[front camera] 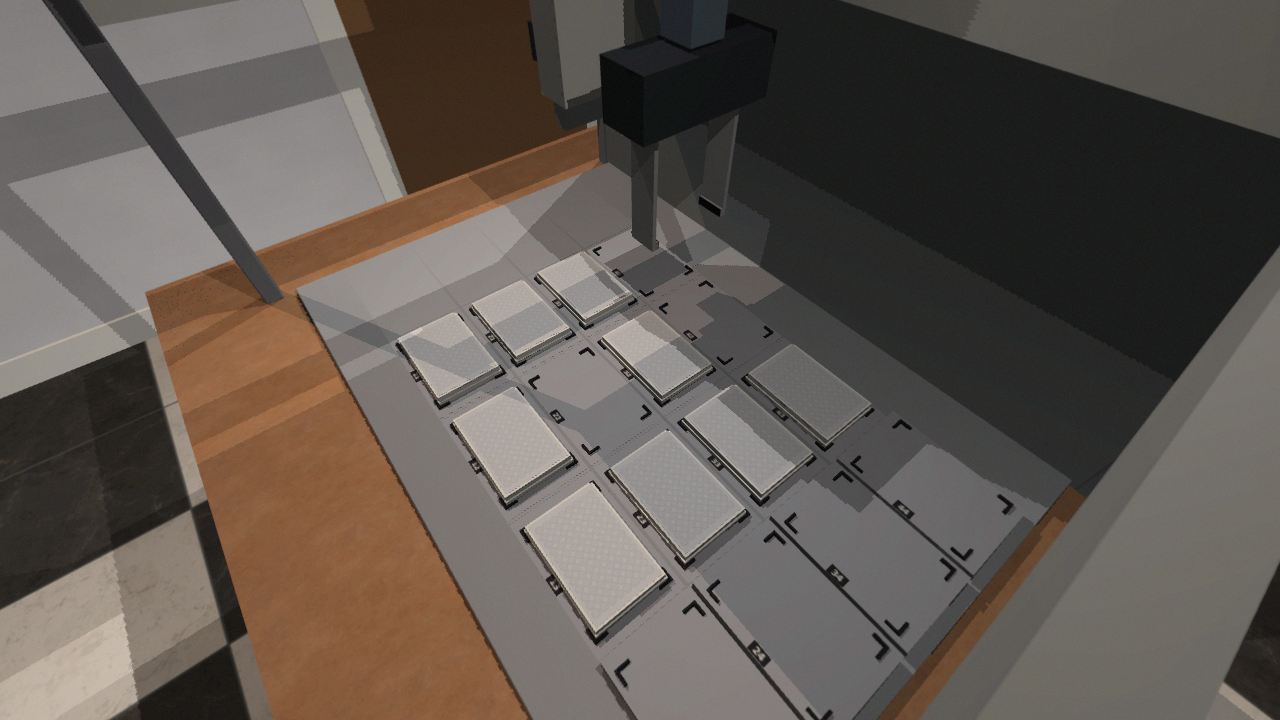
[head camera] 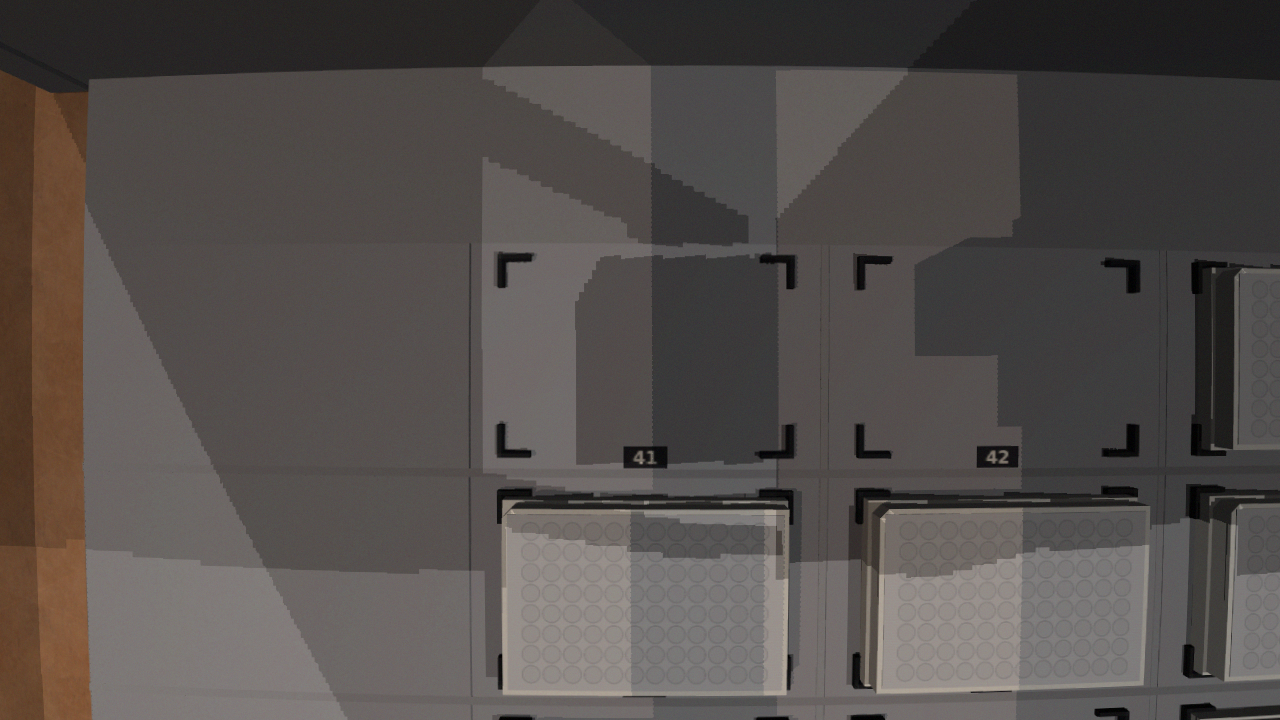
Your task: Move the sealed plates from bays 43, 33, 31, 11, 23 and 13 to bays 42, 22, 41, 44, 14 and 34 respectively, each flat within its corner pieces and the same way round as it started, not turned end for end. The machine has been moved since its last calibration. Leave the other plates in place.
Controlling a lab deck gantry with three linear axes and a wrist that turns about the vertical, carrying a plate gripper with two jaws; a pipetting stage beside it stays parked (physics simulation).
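Places are measured from the robot's base along level axes (x ahead, y left, z up), in millimetres.
Where they show: gripper, fingertip midpoint: (front camera: 679,225); robot's base, origin of the base link: (front camera: 397,346).
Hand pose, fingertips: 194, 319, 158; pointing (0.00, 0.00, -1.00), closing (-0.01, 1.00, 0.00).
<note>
Things, the pixels of their top centre, and the offset from my fingertips, as dx, dy, dz. "spot": a spot on its surface instead.
- plate 43, middle of its top: (front camera: 808,387) +201, +44, -144
- plate 33, middle of its top: (front camera: 746,434) +200, -63, -144
- plate 23, middle of its top: (front camera: 675,487) +199, -170, -144
- plate 13, middle of its top: (front camera: 593,549) +199, -277, -144
- plate 31, middle of its top: (head camera: 645,604) (front camera: 584,282) -128, -61, -144
- plate 11, middle of its top: (front camera: 447,351) -129, -275, -144
- Bay 41, surface spot: (head camera: 617,358) spot: -140, +45, -158
- bay 42, surface spot: (head camera: 948,394) spot: +13, +28, -158
- bay 22, surface spot: (front camera: 590,394) spot: +33, -165, -158
- bay 44, surface spot: (front camera: 948,492) spot: +383, +50, -144
- bay 34, surface spot: (front camera: 872,546) spot: +368, -61, -144
- bay 14, surface spot: (front camera: 693,667) spot: +335, -269, -144
- Plate 32, middle of its top: (head camera: 1016,600) (front camera: 655,349) +36, -62, -144
- plate 21, middle of its top: (front camera: 519,315) -129, -168, -144
- plate 12, middle of its top: (front camera: 510,437) +35, -276, -144
- Bay 24, surface spot: (front camera: 796,617) spot: +364, -170, -144
Sealed plates sit in bays: plate 43 (front camera: 808,394) (head camera: 1260,358), plate 33 (front camera: 747,441) (head camera: 1254,591), plate 23 (front camera: 675,495), plate 13 (front camera: 595,557), plate 31 (front camera: 584,286) (head camera: 644,600) and plate 11 (front camera: 449,357). Bay 41 (front camera: 662,270) (head camera: 617,358), bay 42 (front camera: 729,326) (head camera: 948,394), bay 22 (front camera: 590,394), bay 44 (front camera: 948,492), bay 34 (front camera: 872,546) and bay 14 (front camera: 693,667) hold no plate. My gripper (front camera: 677,227) is open, with nothing between its jaws, raised near bay 41 at the back. It does not show in the head view.
Plate 32 (front camera: 656,354) (head camera: 1011,600), plate 21 (front camera: 520,319) and plate 12 (front camera: 512,444) also sit in their bays. Bay 24 (front camera: 796,617) holds no plate. The parked pipetting stage (front camera: 577,49) hangs beside the gripper. A dark upright post (front camera: 170,147) stands at the left.
</note>
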